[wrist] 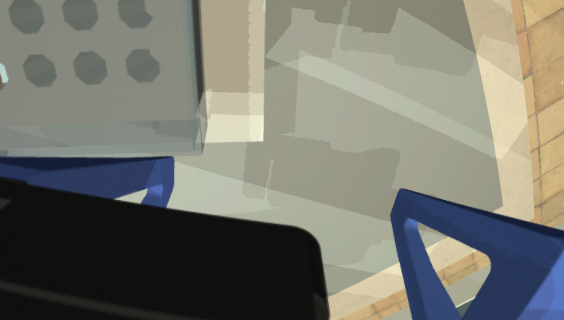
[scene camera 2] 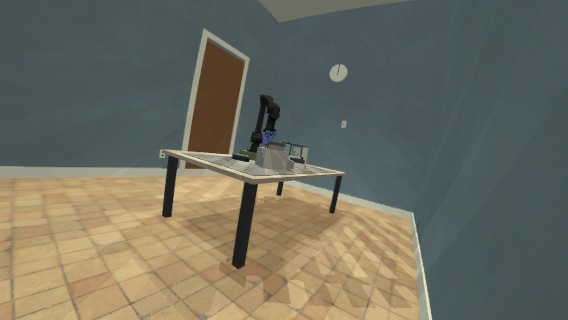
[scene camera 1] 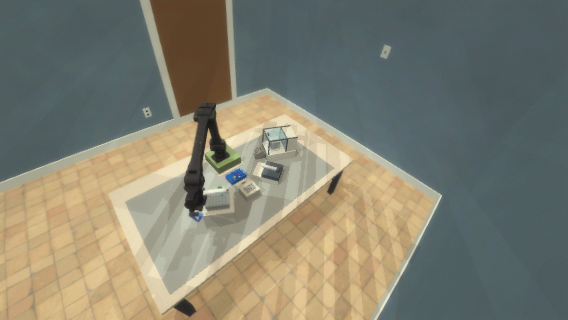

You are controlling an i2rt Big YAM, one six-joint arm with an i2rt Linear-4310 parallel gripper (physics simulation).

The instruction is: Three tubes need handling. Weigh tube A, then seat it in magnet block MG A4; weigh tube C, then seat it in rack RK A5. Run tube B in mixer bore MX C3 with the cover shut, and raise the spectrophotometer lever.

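Frame: origin at the arm's base, x ahead, y left, z up, level; millimetres.
Where they show: gripper, fingertip midpoint: point(wrist: 286, 187) point(scene camera 2: 266, 143) point(scene camera 1: 199, 214); arm's base, origin of the base link: point(scene camera 2: 254, 152) point(scene camera 1: 220, 156).
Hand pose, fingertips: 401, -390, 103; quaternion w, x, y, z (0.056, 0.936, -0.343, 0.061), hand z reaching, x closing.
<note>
Things, the pixels of their top centre, and the offset from my fingertips, as dx, dy, dz. "*": a spot on its surface instead.
- pale housing, surface spot: point(wrist: 232, 105) * -5, +32, -34
- blue rack, surface spot: point(scene camera 1: 235, 176) * -175, +361, -113
- pale block with dark openings, middle of its top: point(scene camera 1: 247, 184) -53, +368, -99
- dark instrument with a pale bar, middle of its top: point(scene camera 1: 268, 166) point(scene camera 2: 294, 155) -67, +578, -67
- glass-walled balance, surface spot: point(scene camera 1: 276, 139) * -163, +746, +36
- small grey block, surface spot: point(scene camera 1: 259, 152) * -247, +650, -102
- dark low object, middle of its top: point(scene camera 2: 241, 154) -295, +98, -121
My gripper point(scene camera 1: 196, 218) point(scene camera 2: 268, 142) point(wrist: 286, 187) is open and empty, its blue fingers wide apart beside the mixer-like unit. This unit has a grey bore block point(scene camera 1: 218, 201) point(wrist: 112, 102) in a pale housing point(wrist: 232, 105). Clear panel edges show around the block in the wrist view, but whether the cover is shut is unclear. Part of a small pale and brown item point(wrist: 2, 74) shows at the left edge. A blue rack point(scene camera 1: 236, 176), a pale block with dark openings point(scene camera 1: 249, 189), a dark instrument with a pale bar point(scene camera 1: 273, 172) and a glass-walled balance point(scene camera 1: 276, 141) stand farther along. Tube letters are unreadable.
A small grey block point(scene camera 1: 259, 152) stands beside the balance. The arm's green base point(scene camera 1: 230, 163) is at the table's back side. The pale table rim point(scene camera 1: 135, 255) point(wrist: 512, 165) borders the work surface. A dark low object point(scene camera 2: 240, 157) lies left of the pale housing in the second scene view.
</note>
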